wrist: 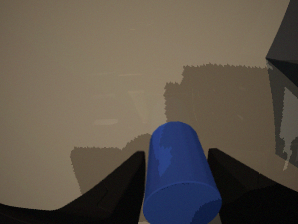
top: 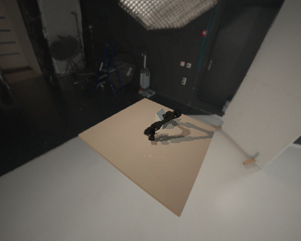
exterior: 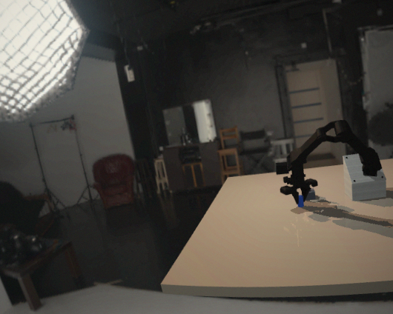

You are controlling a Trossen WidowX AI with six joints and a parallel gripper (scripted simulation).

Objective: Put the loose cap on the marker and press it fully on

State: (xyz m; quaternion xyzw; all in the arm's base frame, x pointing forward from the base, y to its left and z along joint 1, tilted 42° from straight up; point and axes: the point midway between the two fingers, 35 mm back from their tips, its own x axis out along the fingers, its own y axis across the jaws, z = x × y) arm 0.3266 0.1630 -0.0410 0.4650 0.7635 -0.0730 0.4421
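My gripper tip is now 4 cm past the dark grey holder block and 11 cm to the left of it. Round my gripper tip: blue cap (1 cm above).
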